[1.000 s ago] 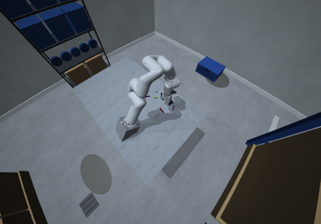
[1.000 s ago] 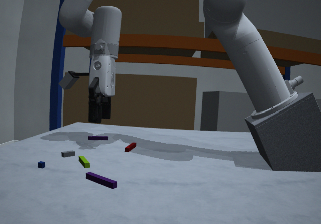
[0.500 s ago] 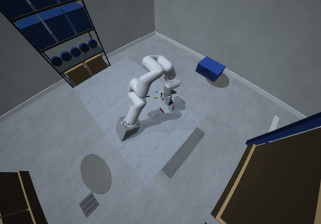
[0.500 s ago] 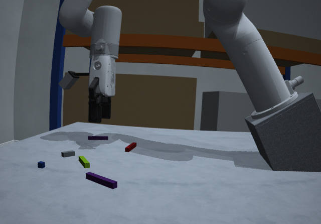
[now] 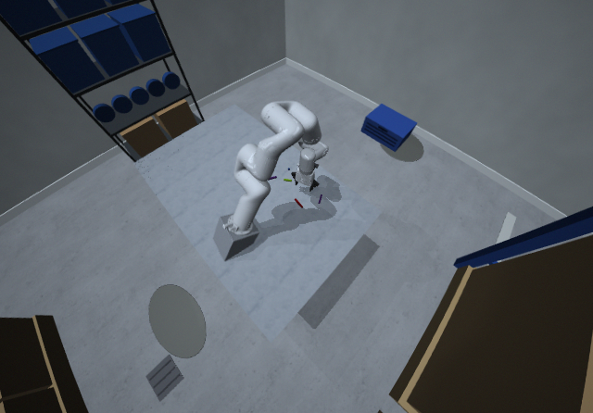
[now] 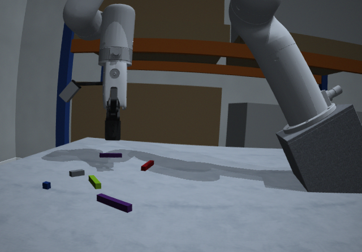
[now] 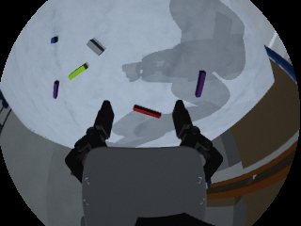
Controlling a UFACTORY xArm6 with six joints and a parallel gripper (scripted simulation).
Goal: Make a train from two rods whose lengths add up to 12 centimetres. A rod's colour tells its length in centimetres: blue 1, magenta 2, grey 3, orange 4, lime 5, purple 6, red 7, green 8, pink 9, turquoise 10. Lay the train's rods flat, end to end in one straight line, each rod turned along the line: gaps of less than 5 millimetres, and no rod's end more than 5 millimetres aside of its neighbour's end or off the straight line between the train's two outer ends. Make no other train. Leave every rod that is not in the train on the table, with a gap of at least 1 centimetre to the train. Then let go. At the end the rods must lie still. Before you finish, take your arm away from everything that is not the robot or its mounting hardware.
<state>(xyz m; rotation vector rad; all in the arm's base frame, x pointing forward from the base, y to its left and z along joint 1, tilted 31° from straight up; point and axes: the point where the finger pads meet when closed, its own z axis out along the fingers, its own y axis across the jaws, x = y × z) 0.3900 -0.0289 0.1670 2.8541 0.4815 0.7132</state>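
The lime rod is 13 cm to the left of my hand, 7 cm below it and 1 cm behind it. The rest, counted from my hand: red rod 8 cm behind, 7 cm below, 3 cm to the right; then small blue rod 19 cm to the left, 7 cm below, 6 cm ahead; then grey rod 9 cm to the left, 7 cm below, 4 cm ahead.
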